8 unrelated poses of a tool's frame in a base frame.
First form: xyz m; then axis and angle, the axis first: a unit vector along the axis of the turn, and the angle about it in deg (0 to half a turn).
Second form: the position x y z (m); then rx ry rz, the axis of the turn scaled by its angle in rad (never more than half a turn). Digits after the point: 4 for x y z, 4 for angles.
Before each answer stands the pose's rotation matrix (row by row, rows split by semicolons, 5 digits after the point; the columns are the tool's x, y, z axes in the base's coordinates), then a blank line. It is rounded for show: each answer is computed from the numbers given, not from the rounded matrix.
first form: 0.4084, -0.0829, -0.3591, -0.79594, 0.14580, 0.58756, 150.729
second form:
0.31383 -0.50456 -0.80432; 0.07000 -0.83252 0.54956; -0.94690 -0.22877 -0.22595

0.4084, -0.0829, -0.3591, -2.0939, 0.3836, 1.5457
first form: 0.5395, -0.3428, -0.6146, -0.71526, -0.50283, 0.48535, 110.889
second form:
0.33745 0.03444 -0.94071; 0.94134 -0.01357 0.33718; -0.00115 -0.99931 -0.03700

0.5395, -0.3428, -0.6146, -1.3843, -0.9732, 0.9393
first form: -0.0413, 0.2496, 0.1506, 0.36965, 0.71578, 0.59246, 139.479
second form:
-0.51965 0.08078 0.85055; 0.85066 0.14165 0.50627; -0.07958 0.98662 -0.14233

-0.0413, 0.2496, 0.1506, 0.8999, 1.7425, 1.4423
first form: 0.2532, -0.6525, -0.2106, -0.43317, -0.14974, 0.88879, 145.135
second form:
-0.47891 -0.38999 -0.78648; 0.62615 -0.77968 0.00533; -0.61529 -0.48990 0.61759

0.2532, -0.6525, -0.2106, -1.0973, -0.3793, 2.2514
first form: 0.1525, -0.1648, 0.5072, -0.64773, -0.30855, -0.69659, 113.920
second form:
0.18421 0.91766 0.35210; -0.35587 -0.27166 0.89418; 0.91620 -0.29002 0.27653

0.1525, -0.1648, 0.5072, -1.2879, -0.6135, -1.3850
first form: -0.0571, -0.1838, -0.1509, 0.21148, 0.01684, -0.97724, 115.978
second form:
-0.37371 0.88362 -0.28205; -0.87338 -0.43762 -0.21378; -0.31233 0.16645 0.93528

-0.0571, -0.1838, -0.1509, 0.4281, 0.0341, -1.9781
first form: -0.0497, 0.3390, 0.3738, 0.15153, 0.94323, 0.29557, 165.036
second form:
-0.92094 0.20469 0.33161; 0.35733 0.78310 0.50900; -0.15550 0.58725 -0.79433

-0.0497, 0.3390, 0.3738, 0.4365, 2.7169, 0.8514
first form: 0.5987, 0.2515, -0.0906, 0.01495, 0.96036, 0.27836, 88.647
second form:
0.02383 -0.26426 0.96416; 0.29230 0.92413 0.24607; -0.95603 0.27596 0.09927

0.5987, 0.2515, -0.0906, 0.0231, 1.4859, 0.4307
